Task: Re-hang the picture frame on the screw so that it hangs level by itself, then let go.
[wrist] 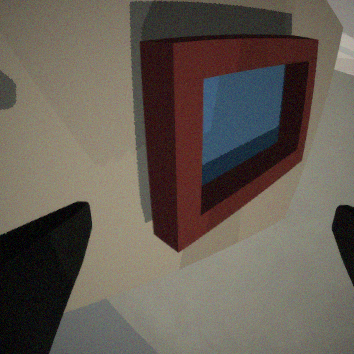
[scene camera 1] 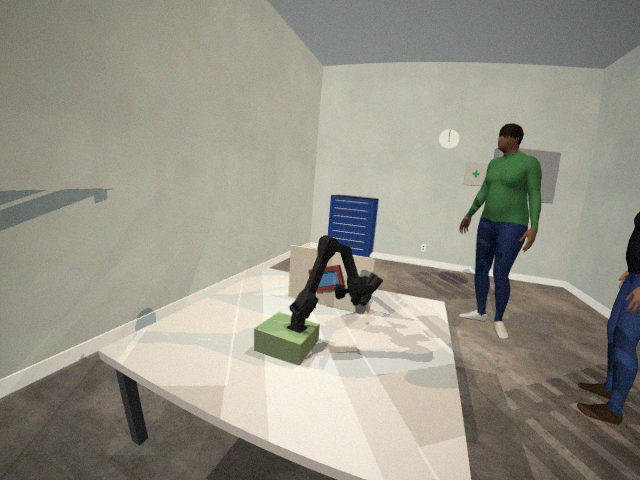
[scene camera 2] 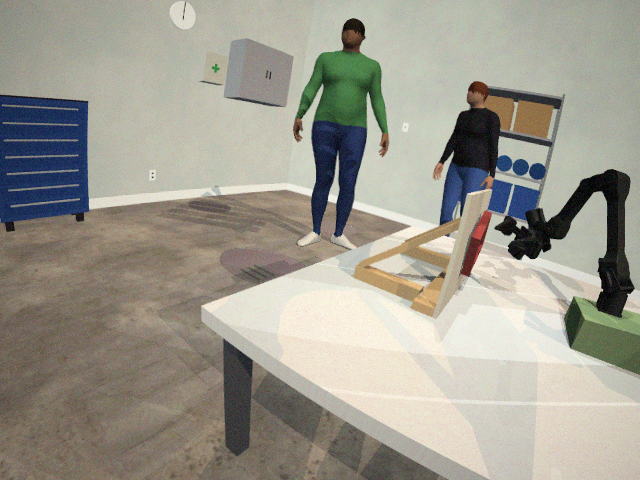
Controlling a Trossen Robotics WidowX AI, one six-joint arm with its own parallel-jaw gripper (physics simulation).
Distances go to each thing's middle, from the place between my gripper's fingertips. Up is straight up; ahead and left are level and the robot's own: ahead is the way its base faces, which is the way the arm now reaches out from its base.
Scene:
Right now the board (scene camera 1: pixel 302 259) is 70 mm ahead of my hand, 120 mm to the left of it and 30 mm below it. Also, from my hand: picture frame (scene camera 2: pixel 478 237): 50 mm ahead, 120 mm to the left, 20 mm below.

